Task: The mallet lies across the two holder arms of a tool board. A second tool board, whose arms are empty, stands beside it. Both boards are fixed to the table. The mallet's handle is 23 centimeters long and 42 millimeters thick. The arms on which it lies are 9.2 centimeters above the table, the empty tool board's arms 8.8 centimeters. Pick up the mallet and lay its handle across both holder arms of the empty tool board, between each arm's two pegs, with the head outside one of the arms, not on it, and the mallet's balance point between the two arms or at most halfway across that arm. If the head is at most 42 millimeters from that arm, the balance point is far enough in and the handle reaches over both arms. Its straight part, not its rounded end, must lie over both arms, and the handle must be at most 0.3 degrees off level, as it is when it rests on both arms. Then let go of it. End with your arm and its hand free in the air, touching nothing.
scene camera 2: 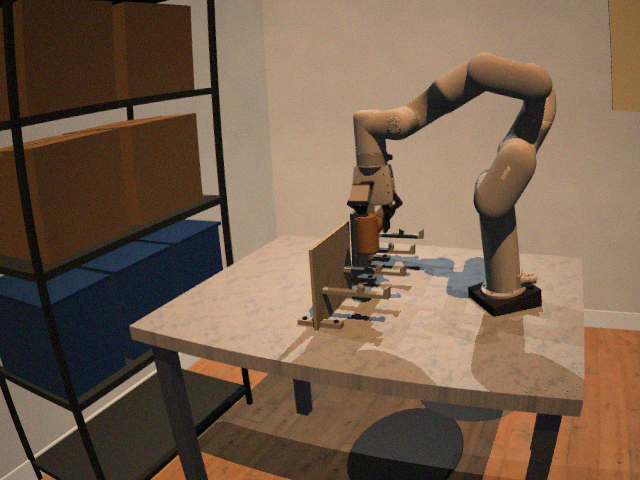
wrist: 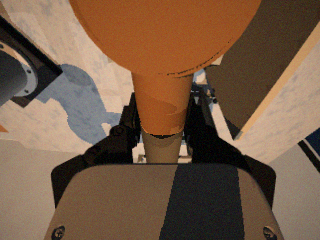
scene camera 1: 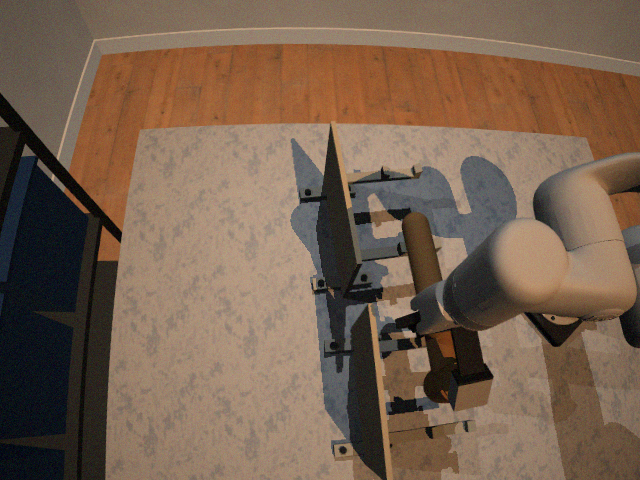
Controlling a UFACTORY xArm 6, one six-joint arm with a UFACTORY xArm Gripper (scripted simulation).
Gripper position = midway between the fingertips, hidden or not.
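Scene camera 1 shows the gripper (scene camera 1: 432,324) along with a tool board (scene camera 1: 349,259). In scene camera 2 there is a tool board (scene camera 2: 330,259), and the gripper (scene camera 2: 376,231) is in view there as well. The wrist view, too, shows the gripper (wrist: 162,103).
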